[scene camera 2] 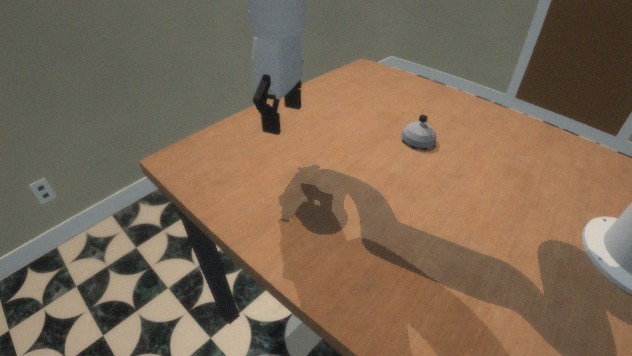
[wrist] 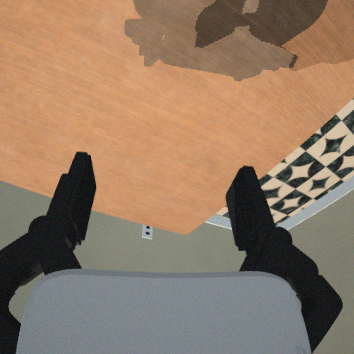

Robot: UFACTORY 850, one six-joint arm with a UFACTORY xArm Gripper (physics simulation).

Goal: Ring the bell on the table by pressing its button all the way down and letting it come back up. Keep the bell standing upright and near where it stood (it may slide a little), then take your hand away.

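Observation:
A silver dome-shaped bell [scene camera 2: 419, 135] stands upright on the wooden table [scene camera 2: 480, 175] [wrist: 125, 125], right of centre in the scene view. Its black button [scene camera 2: 423, 118] sticks up at the top. The bell does not show in the wrist view. My gripper [scene camera 2: 283, 116] [wrist: 164, 174] is open, with its two black fingers wide apart and nothing between them. It hangs above the table, to the left of the bell in the scene view, well apart from it.
The white round arm base [scene camera 2: 595, 240] is at the right edge of the scene view. The arm's shadow lies across the table. The table's left corner [scene camera 2: 142, 162] stands out over the checkered floor [scene camera 2: 120, 285]. Grey walls [scene camera 2: 125, 60] rise behind the table.

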